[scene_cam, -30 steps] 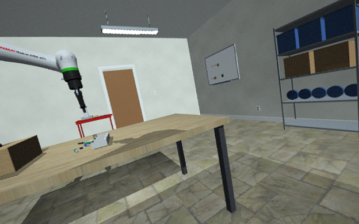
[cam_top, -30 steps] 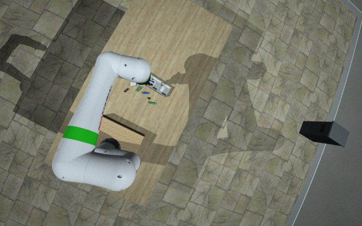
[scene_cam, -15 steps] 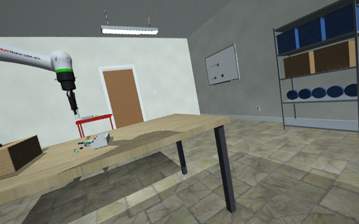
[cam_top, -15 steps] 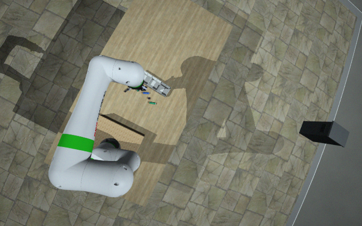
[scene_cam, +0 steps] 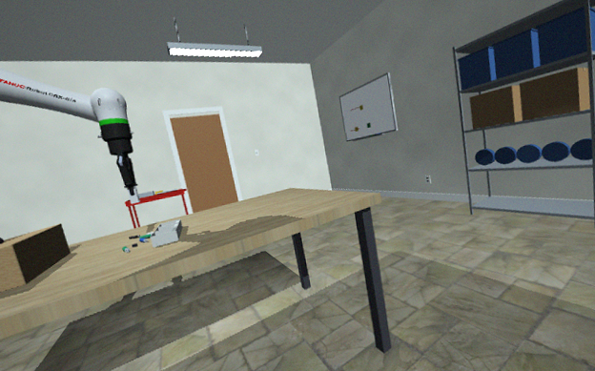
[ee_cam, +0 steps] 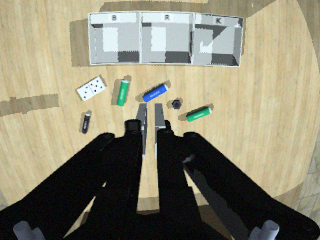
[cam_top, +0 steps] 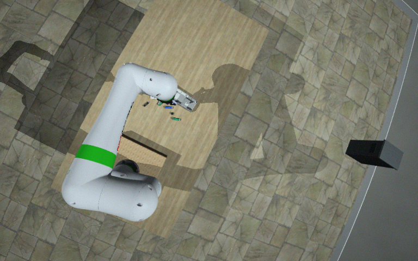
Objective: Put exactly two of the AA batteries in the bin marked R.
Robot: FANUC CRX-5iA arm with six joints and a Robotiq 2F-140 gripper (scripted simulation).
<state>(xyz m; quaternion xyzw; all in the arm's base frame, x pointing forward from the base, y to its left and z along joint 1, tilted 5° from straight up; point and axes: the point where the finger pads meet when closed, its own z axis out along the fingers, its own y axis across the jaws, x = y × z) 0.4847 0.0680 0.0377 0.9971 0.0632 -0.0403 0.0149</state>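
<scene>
Right now my hand is 90 mm short of the grey bin, 10 mm to the left of it and 170 mm above it. Also, from my hand: blue AA battery (10 mm behind, 10 mm to the right, 180 mm below); white domino (10 mm behind, 110 mm to the left, 190 mm below); small black round part (20 mm behind, 50 mm to the right, 190 mm below).
</scene>
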